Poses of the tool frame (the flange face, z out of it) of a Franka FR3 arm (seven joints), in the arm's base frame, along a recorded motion.
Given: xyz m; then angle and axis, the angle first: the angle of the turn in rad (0 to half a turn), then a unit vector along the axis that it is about.
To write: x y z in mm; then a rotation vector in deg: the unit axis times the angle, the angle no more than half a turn. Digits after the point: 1 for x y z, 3 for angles.
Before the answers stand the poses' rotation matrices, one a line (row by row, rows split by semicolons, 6 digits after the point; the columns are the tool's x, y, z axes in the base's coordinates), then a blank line. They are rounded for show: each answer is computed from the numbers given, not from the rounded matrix.
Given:
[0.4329 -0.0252 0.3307 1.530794 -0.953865 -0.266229 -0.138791]
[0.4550 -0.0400 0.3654 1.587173 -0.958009 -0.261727 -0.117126]
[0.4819 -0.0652 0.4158 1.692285 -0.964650 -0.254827 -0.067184]
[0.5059 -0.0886 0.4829 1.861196 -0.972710 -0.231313 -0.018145]
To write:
0.913464 0.382471 -0.138923; 0.105111 0.108035 0.988575; 0.393110 -0.917630 0.058484
0.916434 0.371953 -0.147647; 0.137732 0.053247 0.989037; 0.375737 -0.926723 -0.002433
0.922133 0.342298 -0.180285; 0.208921 -0.048384 0.976735; 0.325612 -0.938345 -0.116129
0.930750 0.306811 -0.198924; 0.272041 -0.217509 0.937381; 0.244331 -0.926583 -0.285912

[432.9 -25.2 330.7 -83.662 -23.350 -12.173]
[455.0 -40.0 365.4 -87.120 -23.801 -10.651]
[481.9 -65.2 415.8 -93.533 -24.708 -6.514]
[505.9 -88.6 482.9 -103.729 -24.667 -1.935]

